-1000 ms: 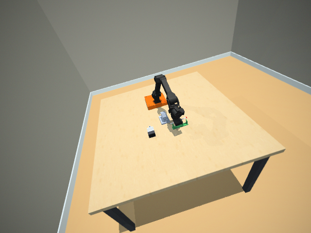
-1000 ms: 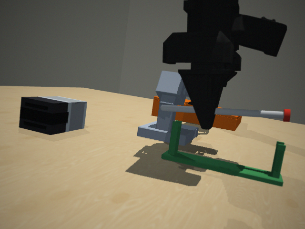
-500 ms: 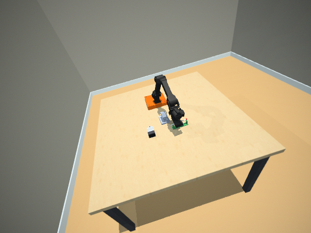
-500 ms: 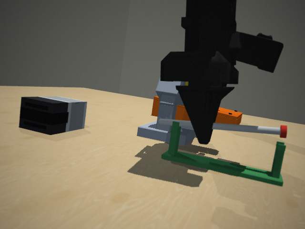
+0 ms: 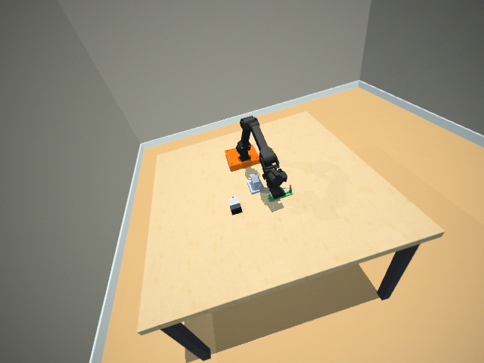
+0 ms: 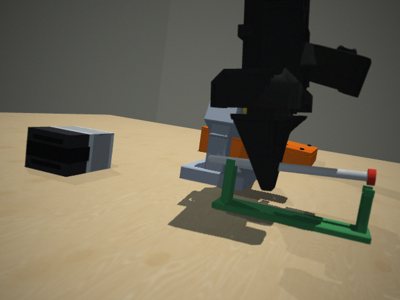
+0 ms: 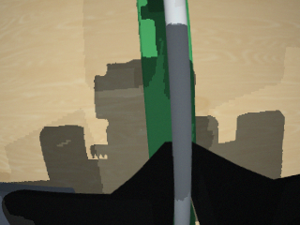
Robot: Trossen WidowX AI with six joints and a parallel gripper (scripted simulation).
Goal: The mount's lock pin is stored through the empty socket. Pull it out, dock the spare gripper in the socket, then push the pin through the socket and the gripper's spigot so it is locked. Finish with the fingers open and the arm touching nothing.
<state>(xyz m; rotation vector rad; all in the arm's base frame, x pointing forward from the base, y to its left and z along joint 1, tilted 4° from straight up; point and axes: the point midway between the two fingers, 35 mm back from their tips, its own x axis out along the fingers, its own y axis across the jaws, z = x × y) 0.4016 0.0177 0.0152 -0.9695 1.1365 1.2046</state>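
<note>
My gripper tip is 2 cm to the right of the green rack. From my gripper tip the other things lie so: grey mount: 13 cm behind, 6 cm to the right, 3 cm above; then spare gripper: 6 cm behind, 22 cm to the right.
</note>
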